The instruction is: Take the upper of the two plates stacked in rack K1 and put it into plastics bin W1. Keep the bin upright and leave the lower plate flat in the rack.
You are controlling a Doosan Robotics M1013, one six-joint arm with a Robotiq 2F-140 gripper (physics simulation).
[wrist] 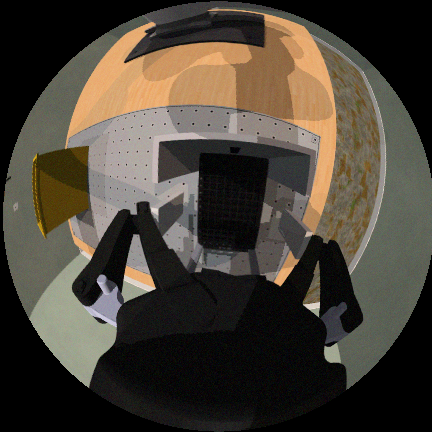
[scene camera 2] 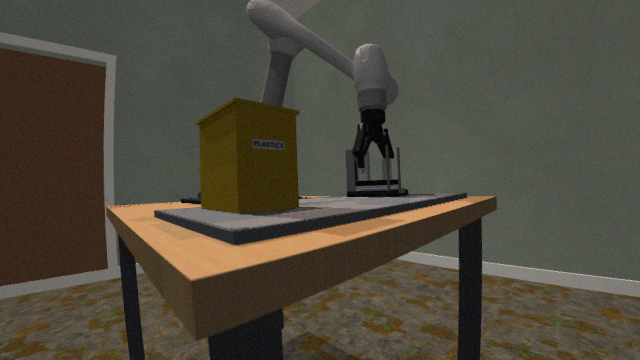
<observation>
I see my gripper, a yellow plastics bin W1, a black plate and a grey perforated board.
My gripper shows as well in the wrist view.
</observation>
